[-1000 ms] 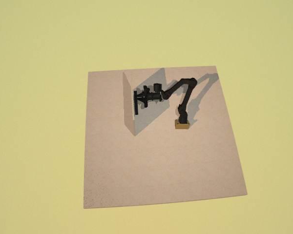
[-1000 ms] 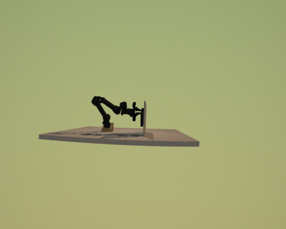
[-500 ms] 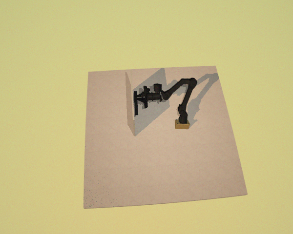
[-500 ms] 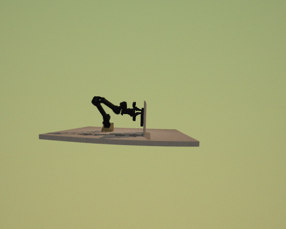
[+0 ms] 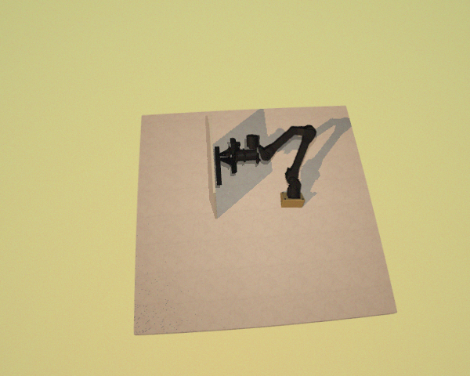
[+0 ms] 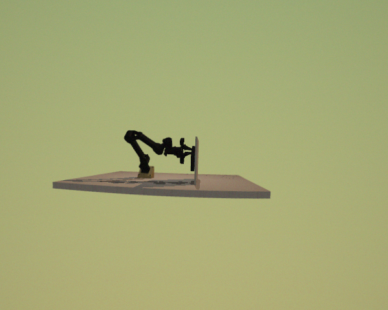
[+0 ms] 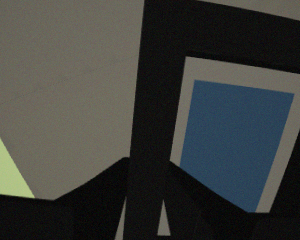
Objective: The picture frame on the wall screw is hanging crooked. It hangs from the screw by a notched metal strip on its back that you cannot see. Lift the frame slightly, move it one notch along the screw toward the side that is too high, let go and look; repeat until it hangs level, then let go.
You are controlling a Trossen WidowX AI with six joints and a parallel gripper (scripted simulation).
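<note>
Right now the picture frame is 2 cm to the left of my gripper tip and 5 cm below it. Also, from my gripper tip: wall panel 1 cm ahead, 2 cm to the left, 6 cm below.
</note>
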